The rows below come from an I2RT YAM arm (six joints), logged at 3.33 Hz.
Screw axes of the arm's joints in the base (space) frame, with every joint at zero. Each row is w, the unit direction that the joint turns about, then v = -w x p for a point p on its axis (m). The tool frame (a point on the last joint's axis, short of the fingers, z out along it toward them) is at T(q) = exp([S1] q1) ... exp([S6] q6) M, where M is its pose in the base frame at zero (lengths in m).
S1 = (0, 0, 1, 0, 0, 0)
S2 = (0, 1, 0, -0.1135, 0, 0.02)
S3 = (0, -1, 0, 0.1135, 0, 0.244)
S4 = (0, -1, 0, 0.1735, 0, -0.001)
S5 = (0, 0, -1, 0, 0.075, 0)
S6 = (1, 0, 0, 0, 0.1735, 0)
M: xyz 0.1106 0 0.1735 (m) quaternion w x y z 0.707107 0 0.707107 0
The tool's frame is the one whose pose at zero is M.
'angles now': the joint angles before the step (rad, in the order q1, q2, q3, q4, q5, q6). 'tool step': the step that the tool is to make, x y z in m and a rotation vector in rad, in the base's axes. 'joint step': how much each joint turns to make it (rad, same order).
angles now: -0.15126, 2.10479, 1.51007, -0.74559, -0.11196, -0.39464
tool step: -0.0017, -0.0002, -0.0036, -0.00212, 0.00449, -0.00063
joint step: -0.00087, 0.00040, -0.01414, 0.01033, 0.00265, -0.00087
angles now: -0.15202, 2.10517, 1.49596, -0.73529, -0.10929, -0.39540
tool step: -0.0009, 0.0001, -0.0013, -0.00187, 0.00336, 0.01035
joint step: -0.00009, 0.00004, -0.00503, 0.00086, -0.00002, -0.01077
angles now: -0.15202, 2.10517, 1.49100, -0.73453, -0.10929, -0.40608
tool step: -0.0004, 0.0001, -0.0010, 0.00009, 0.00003, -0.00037
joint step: 0.00009, -0.00006, -0.00435, 0.00430, 0.00002, 0.00047
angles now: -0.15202, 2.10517, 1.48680, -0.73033, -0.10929, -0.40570
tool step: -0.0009, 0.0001, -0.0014, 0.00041, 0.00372, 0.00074
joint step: -0.00009, 0.00010, -0.00543, 0.00170, -0.00003, -0.00085
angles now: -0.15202, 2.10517, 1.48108, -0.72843, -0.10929, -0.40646
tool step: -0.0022, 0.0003, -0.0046, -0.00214, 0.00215, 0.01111
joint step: -0.00009, -0.00005, -0.01951, 0.01641, -0.00003, -0.01153
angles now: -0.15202, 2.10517, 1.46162, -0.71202, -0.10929, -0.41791
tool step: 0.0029, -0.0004, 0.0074, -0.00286, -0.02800, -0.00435
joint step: 0.00007, -0.01019, 0.01266, 0.00576, -0.00037, 0.00466
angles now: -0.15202, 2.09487, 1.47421, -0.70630, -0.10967, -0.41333
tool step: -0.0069, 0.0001, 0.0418, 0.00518, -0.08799, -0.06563
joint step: -0.00230, -0.10803, 0.00067, -0.01525, 0.00038, 0.06637
